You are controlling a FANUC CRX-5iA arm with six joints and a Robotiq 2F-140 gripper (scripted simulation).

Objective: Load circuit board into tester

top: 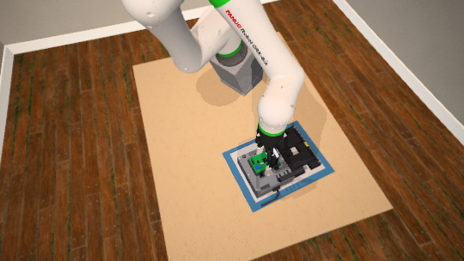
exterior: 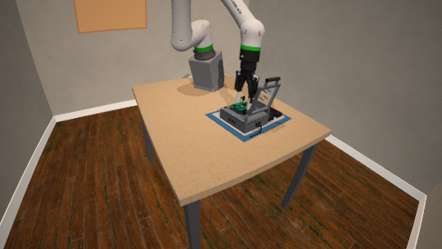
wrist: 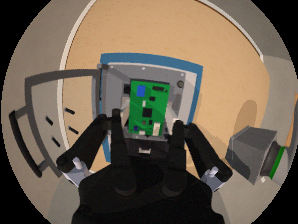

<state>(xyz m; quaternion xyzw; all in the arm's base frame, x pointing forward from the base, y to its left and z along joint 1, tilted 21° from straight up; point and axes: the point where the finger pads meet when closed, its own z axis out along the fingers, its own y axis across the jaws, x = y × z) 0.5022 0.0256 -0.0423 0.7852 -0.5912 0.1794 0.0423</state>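
Right now my hand is 20 mm above the circuit board. The rest, counted from my hand: tester lid: 120 mm ahead, 30 mm to the left, 80 mm above; tester: 20 mm ahead, 40 mm to the left, 10 mm above.
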